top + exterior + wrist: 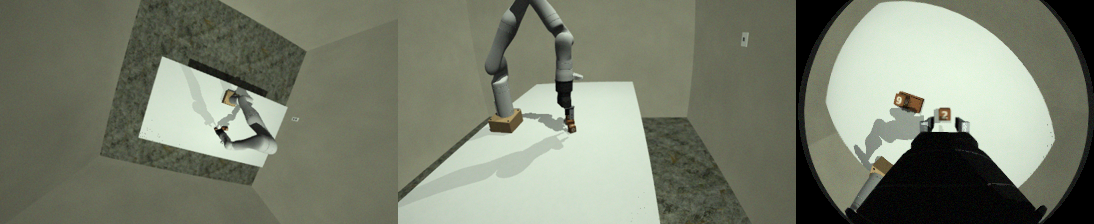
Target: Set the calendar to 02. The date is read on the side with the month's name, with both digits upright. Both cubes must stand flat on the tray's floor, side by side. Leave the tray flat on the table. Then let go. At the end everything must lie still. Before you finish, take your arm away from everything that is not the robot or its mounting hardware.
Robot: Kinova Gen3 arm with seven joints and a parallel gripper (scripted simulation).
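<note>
Right now the brown calendar cube is 8 cm below my hand. Round my hand: brown tray (11 cm to the left, 9 cm below, 3 cm behind).
</note>
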